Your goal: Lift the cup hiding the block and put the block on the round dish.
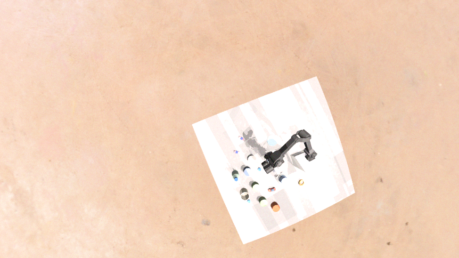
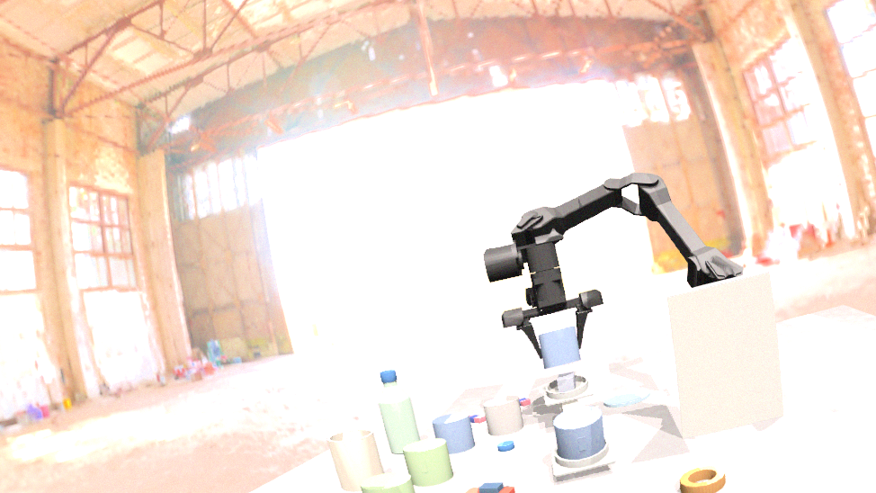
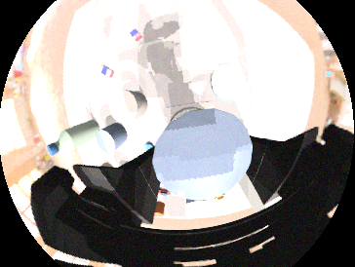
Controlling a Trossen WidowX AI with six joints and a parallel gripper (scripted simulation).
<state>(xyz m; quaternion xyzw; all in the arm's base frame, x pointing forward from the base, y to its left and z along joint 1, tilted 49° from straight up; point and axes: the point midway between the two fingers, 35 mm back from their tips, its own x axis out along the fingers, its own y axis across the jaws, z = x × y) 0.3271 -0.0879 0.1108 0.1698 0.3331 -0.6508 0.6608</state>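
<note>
The pale block is 10 mm to the left of my gripper tip and 60 mm below it. From my gripper tip the other things lie so: bottle (320 mm ahead, 50 mm to the left, 30 mm below); then beige cup (320 mm ahead, 250 mm to the left, 100 mm below); then round light blue dish (110 mm behind, 100 mm to the right, 140 mm below).
</note>
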